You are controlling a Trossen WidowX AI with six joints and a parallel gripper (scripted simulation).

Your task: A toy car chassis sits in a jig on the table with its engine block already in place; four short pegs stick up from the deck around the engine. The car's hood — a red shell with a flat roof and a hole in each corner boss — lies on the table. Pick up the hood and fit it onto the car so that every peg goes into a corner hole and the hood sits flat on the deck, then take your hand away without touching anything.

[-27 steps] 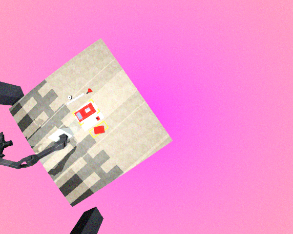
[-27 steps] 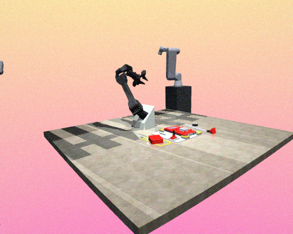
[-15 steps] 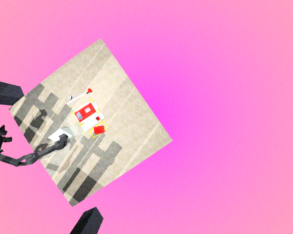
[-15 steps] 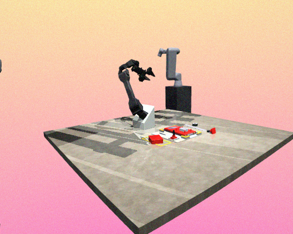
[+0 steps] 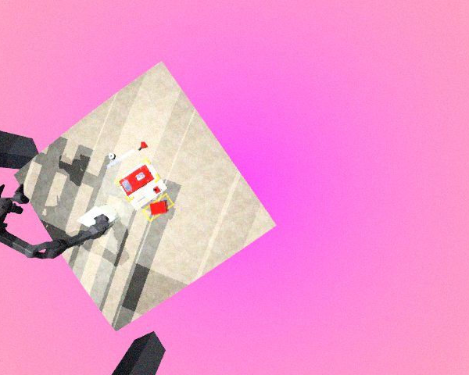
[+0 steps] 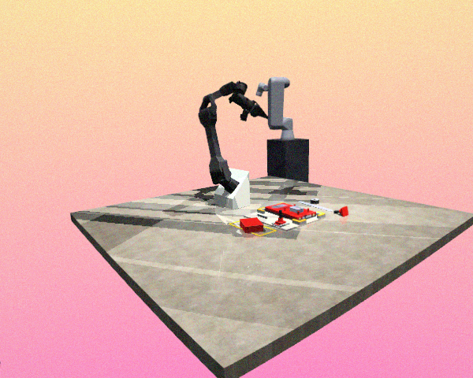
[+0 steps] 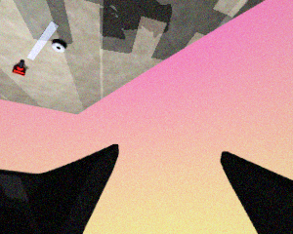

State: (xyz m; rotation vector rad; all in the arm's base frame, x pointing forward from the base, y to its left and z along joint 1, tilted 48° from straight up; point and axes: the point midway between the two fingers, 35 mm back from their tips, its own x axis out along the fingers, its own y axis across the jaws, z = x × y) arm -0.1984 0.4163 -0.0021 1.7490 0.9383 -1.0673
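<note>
The red hood is 470 mm ahead of my gripper tip, 410 mm to the right of it and 390 mm below it. Also, from my gripper tip: white bar (410 mm below, 380 mm ahead, 10 mm to the right); grey engine block (460 mm ahead, 380 mm below, 180 mm to the right); black-and-white wheel (400 mm below, 340 mm ahead, 30 mm to the left).
</note>
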